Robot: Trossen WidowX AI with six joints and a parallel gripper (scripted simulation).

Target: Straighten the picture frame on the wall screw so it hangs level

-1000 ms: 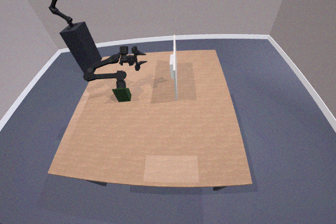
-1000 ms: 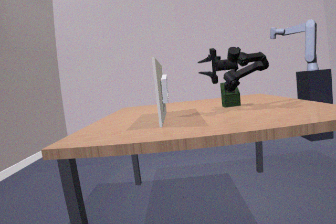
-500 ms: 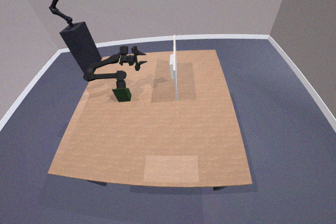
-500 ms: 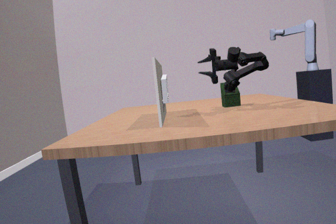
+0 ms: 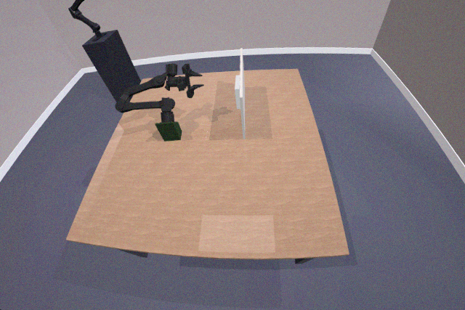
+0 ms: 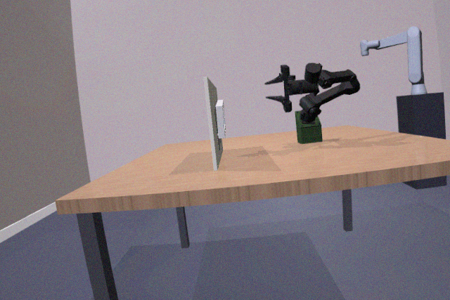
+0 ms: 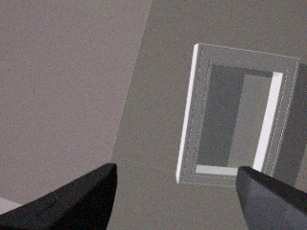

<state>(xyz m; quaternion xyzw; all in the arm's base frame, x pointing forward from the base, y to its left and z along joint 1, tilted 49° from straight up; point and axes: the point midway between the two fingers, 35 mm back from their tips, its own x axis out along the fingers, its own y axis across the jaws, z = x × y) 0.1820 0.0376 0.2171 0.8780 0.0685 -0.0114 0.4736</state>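
Now: the picture frame 20 cm ahead of my gripper tip, 1 cm to the left of it and 9 cm below it. Round my gripper tip: wall panel 21 cm ahead, 3 cm to the left, 10 cm below.
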